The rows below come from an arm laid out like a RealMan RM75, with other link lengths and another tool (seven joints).
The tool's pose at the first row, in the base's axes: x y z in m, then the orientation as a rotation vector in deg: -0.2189, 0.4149, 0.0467, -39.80, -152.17, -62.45
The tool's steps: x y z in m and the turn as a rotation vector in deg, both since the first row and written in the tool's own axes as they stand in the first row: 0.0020, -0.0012, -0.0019, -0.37, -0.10, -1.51; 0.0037, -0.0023, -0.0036, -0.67, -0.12, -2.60; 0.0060, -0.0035, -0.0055, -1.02, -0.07, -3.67; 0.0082, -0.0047, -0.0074, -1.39, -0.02, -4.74; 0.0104, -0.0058, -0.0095, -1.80, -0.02, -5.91; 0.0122, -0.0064, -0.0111, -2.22, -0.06, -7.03
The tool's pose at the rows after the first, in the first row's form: -0.2212, 0.4135, 0.0480, -38.04, -153.07, -63.35; -0.2233, 0.4122, 0.0491, -36.73, -153.64, -64.04; -0.2259, 0.4110, 0.0505, -35.39, -154.12, -64.81; -0.2284, 0.4097, 0.0519, -34.04, -154.58, -65.59; -0.2308, 0.4083, 0.0534, -32.60, -155.11, -66.46; -0.2327, 0.4074, 0.0548, -31.24, -155.63, -67.32
